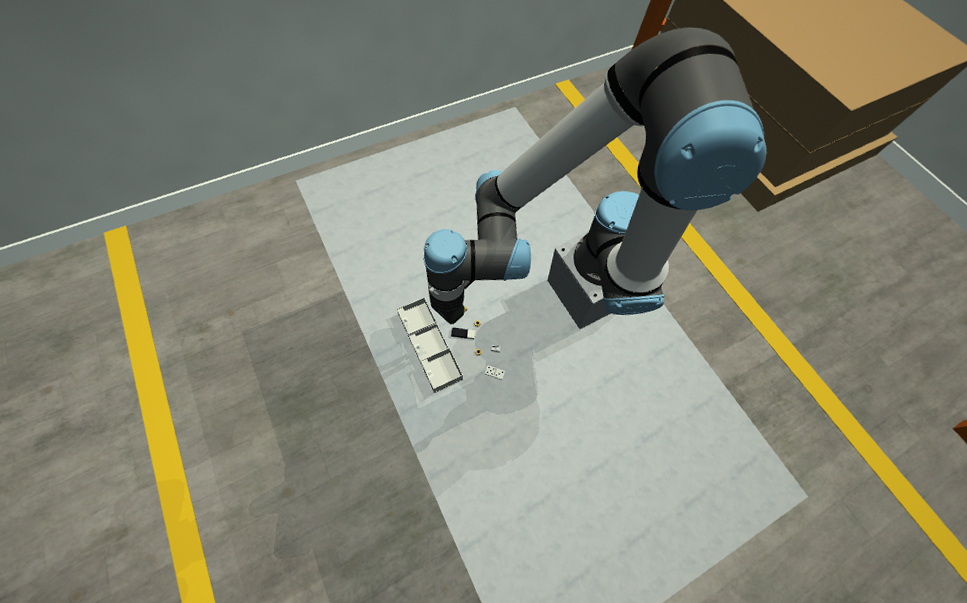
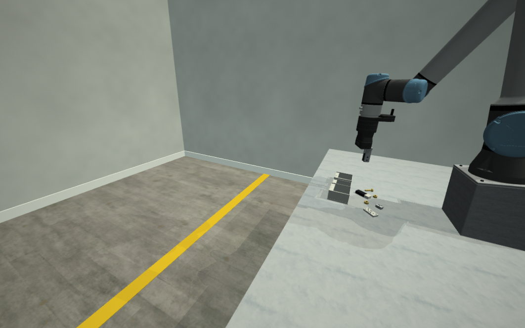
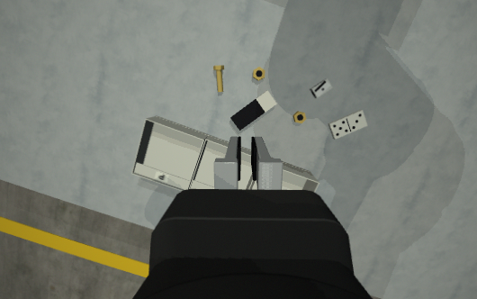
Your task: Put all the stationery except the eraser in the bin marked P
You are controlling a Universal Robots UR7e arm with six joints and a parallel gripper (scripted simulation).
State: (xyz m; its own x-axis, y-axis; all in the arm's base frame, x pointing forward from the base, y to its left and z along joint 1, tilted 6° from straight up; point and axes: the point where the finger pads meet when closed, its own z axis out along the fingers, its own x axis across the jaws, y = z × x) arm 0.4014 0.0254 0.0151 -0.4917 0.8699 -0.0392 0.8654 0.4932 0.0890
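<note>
Now: hand 80 mm short of the bin, 10 mm to the right of it and 160 mm above it. The rest, counted from my hand: grey pencil sharpener: 100 mm behind, 70 mm to the left, 170 mm below; black-and-white eraser: 30 mm behind, 170 mm below; brass bolt: 40 mm behind, 70 mm to the right, 170 mm below.
</note>
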